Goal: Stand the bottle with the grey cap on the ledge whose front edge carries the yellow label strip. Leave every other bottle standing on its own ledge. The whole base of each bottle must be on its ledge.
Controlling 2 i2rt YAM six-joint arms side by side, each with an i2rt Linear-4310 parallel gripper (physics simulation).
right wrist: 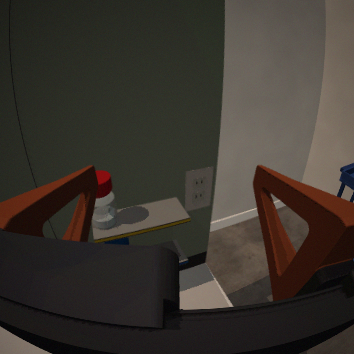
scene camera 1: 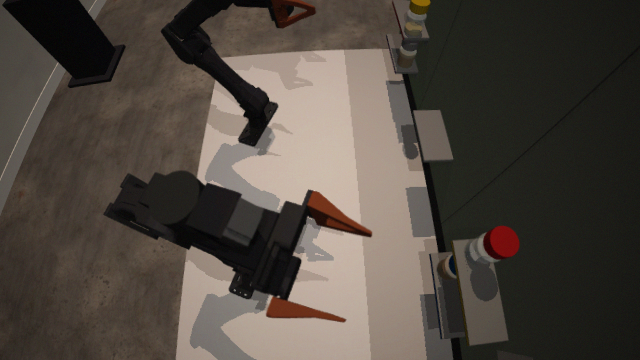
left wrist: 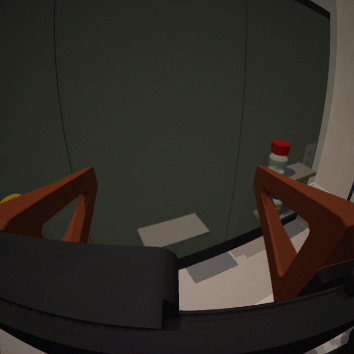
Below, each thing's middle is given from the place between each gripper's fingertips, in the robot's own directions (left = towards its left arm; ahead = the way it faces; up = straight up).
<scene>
My left gripper is now 32 cm above the bare ledge [scene camera 1: 434, 144], 27 cm short of it and 12 cm to the left of it. From my left hand the other things lie so: red-capped bottle [scene camera 1: 502, 242] (45 cm to the right, 27 cm ahead, 19 cm below); yellow-strip ledge [scene camera 1: 485, 321] (52 cm to the right, 27 cm ahead, 25 cm below); blue-strip ledge [scene camera 1: 450, 313] (52 cm to the right, 39 cm below, 27 cm ahead).
Now: right hand 270 mm short of the red-capped bottle, 50 mm to the right of it and 190 mm above it. The rest, counted from my right hand: yellow-strip ledge: 260 mm ahead, 20 mm to the right, 250 mm below; then bare ledge: 270 mm ahead, 380 mm to the left, 320 mm below; then blue-strip ledge: 260 mm ahead, 20 mm to the right, 390 mm below.
</scene>
